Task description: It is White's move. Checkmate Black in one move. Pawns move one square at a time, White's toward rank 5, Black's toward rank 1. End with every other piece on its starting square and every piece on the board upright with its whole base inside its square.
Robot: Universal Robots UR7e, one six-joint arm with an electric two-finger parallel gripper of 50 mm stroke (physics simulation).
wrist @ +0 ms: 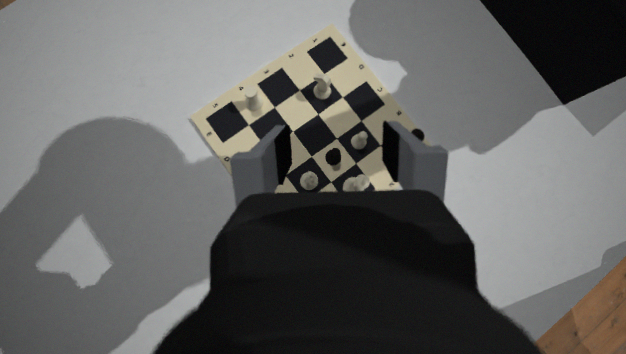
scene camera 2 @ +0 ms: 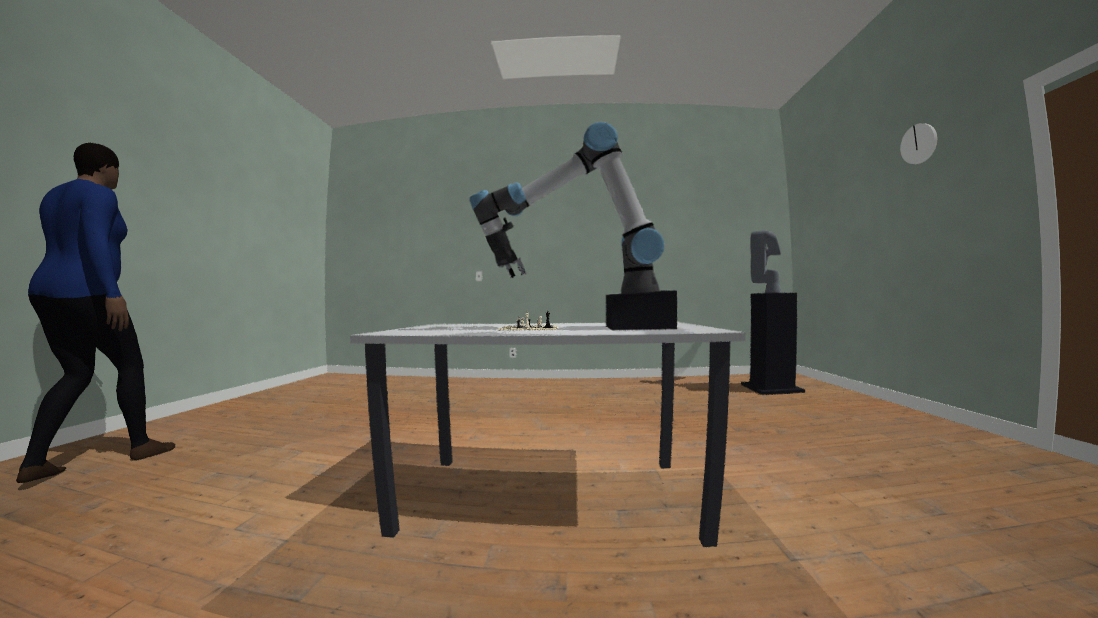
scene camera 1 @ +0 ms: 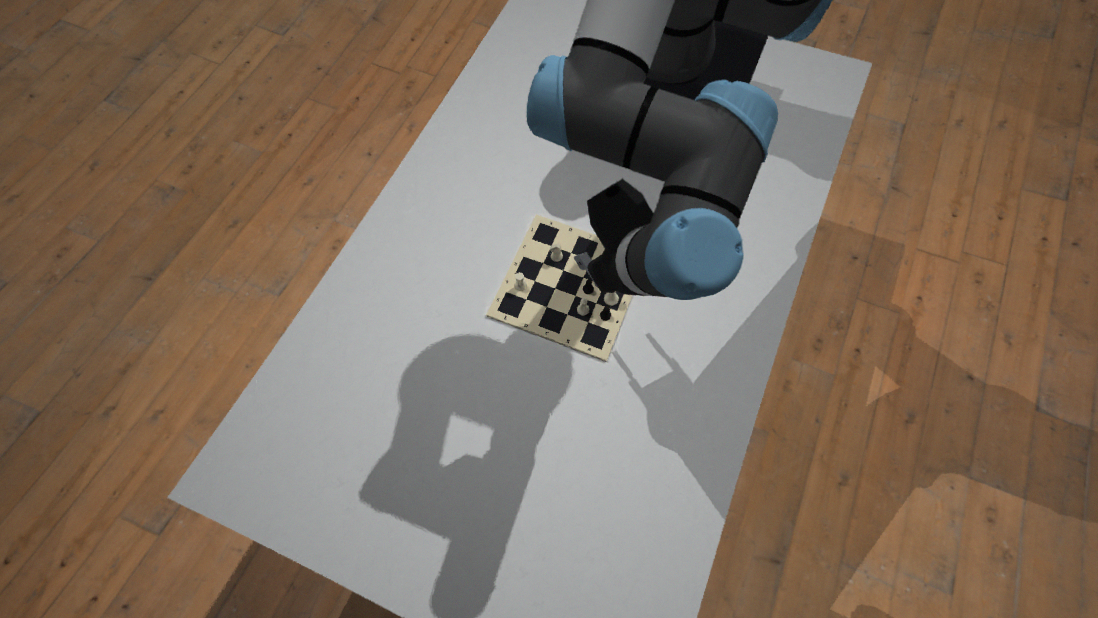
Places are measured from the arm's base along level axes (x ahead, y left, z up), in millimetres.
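Where they show: gripper, fingertip midpoint: (wrist: pixel 336 143) (scene camera 2: pixel 518 275) (scene camera 1: pixel 596 251); arm's base, origin of the base link: (scene camera 2: pixel 640 292) (scene camera 1: pixel 670 48).
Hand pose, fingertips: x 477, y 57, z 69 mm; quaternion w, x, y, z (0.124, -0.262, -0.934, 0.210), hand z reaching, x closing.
Observation:
Things, the pixels of their top centre, and the offset from my fingertips. Level surfaces: height alone.
- chessboard, middle of its top: (wrist: pixel 315 135) (scene camera 1: pixel 569 283) (scene camera 2: pixel 529 326) 33 mm back, 53 mm right, 201 mm down
- white knight, middle of its top: (wrist: pixel 323 76) (scene camera 1: pixel 556 245) 72 mm back, 96 mm right, 160 mm down
- white flat-topped piece, middle of its top: (wrist: pixel 250 91) (scene camera 1: pixel 519 276) 6 mm ahead, 128 mm right, 167 mm down
- small white piece, middle of its top: (wrist: pixel 363 134) 73 mm back, 17 mm right, 168 mm down
- tall black piece, middle of its top: (wrist: pixel 420 133) (scene camera 2: pixel 547 310) 113 mm back, 18 mm left, 137 mm down
- white table, its level: 207 mm down
The chessboard (scene camera 1: pixel 551 319) (wrist: pixel 327 54) lies on the table. My gripper (scene camera 2: pixel 516 270) (wrist: pixel 336 143) is open and empty, high above it. A white knight (scene camera 1: pixel 556 254) (wrist: pixel 322 88) stands on d2, a white flat-topped piece (scene camera 1: pixel 519 282) (wrist: pixel 252 99) on e4. A small white piece (wrist: pixel 359 140) is on b2, a black piece (scene camera 1: pixel 588 287) (wrist: pixel 333 157) on b3, a white piece (scene camera 1: pixel 583 308) (wrist: pixel 309 180) on b4, another white piece (scene camera 1: pixel 610 297) (wrist: pixel 356 183) on a3. A black piece (scene camera 1: pixel 605 314) is on a4. A tall black piece (scene camera 2: pixel 547 318) (wrist: pixel 418 134) is partly behind the right finger; its square is hidden.
The white table (scene camera 1: pixel 322 383) (scene camera 2: pixel 430 336) carries the board and the arm's black base block (scene camera 2: pixel 641 310). The arm covers the board's right side in scene camera 1. Arm shadows fall across the table. A person (scene camera 2: pixel 80 245) stands at the left of the room.

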